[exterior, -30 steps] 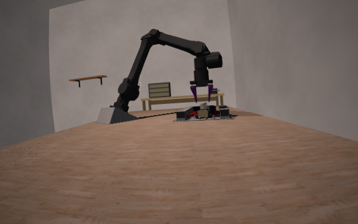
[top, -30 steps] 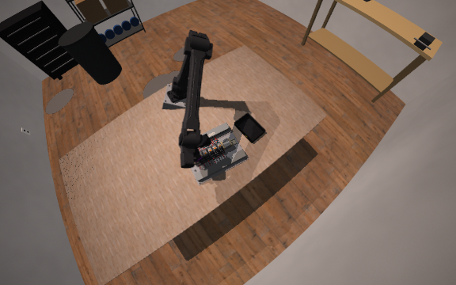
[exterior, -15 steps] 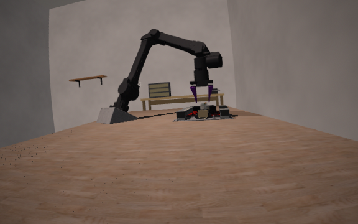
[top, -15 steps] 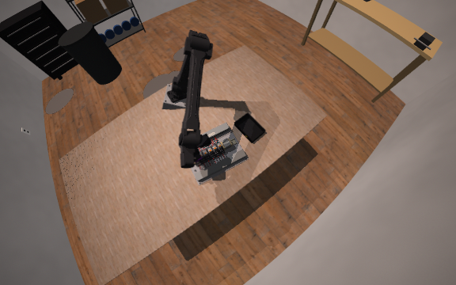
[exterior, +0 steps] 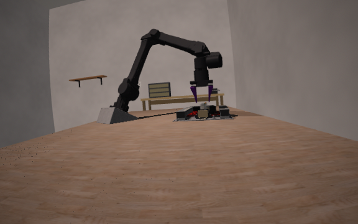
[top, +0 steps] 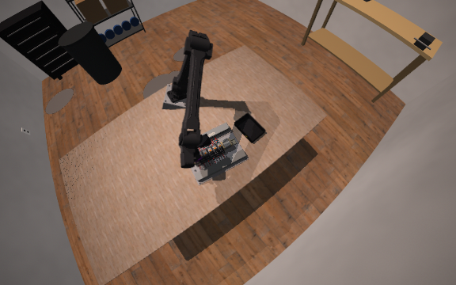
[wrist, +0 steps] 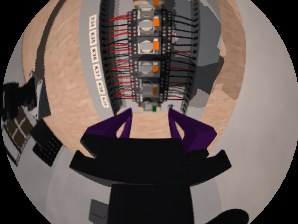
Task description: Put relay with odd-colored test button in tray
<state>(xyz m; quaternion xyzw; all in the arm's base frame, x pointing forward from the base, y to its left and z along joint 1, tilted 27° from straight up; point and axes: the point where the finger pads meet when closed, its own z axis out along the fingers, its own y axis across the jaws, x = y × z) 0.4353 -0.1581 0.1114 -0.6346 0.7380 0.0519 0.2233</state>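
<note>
Now: the relay 3 cm below my hand. Round my hand: grey panel 1 cm ahead, 10 cm to the left, 8 cm below; then black tray 1 cm ahead, 37 cm to the left, 7 cm below.
</note>
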